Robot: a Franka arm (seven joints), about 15 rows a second.
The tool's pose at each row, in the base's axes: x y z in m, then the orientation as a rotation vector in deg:
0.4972, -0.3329, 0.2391, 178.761, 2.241, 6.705
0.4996, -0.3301, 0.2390, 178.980, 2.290, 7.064
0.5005, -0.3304, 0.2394, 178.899, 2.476, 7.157
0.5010, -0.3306, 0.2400, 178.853, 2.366, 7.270
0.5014, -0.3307, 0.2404, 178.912, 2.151, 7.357
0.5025, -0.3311, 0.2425, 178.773, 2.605, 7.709
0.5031, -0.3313, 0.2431, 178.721, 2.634, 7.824
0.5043, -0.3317, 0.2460, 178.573, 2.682, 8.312
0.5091, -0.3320, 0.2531, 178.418, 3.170, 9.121
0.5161, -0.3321, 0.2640, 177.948, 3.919, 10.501
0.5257, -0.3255, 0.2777, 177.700, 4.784, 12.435
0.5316, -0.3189, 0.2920, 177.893, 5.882, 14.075
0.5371, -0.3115, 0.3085, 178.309, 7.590, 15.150
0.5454, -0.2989, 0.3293, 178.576, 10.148, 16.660
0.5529, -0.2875, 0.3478, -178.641, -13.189, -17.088
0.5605, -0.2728, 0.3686, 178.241, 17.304, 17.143
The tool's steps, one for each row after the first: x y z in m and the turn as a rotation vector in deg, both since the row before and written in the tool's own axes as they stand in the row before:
0.0025, -0.0027, 0.0002, 0.231, 0.227, -0.019
0.0009, 0.0003, -0.0003, -0.071, 0.061, -0.122
0.0005, 0.0002, -0.0006, -0.047, 0.072, 0.069
0.0004, 0.0001, -0.0004, 0.053, 0.054, 0.141
0.0013, 0.0005, -0.0020, -0.109, 0.230, -0.294
0.0006, 0.0002, -0.0005, -0.047, 0.075, -0.020
0.0014, 0.0005, -0.0028, -0.128, 0.315, -0.035
0.0054, 0.0006, -0.0066, -0.101, 0.524, -0.314
0.0081, 0.0006, -0.0101, -0.370, 0.900, -0.495
0.0114, -0.0057, -0.0126, -0.098, 1.256, -0.546
0.0082, -0.0058, -0.0135, 0.365, 1.061, -0.659
0.0085, -0.0065, -0.0156, 0.627, 0.697, -1.027
0.0127, -0.0114, -0.0192, 0.620, 0.979, -1.566
0.0120, -0.0102, -0.0167, 0.583, 0.297, -1.883
0.0134, -0.0132, -0.0188, 0.086, 0.046, -2.637

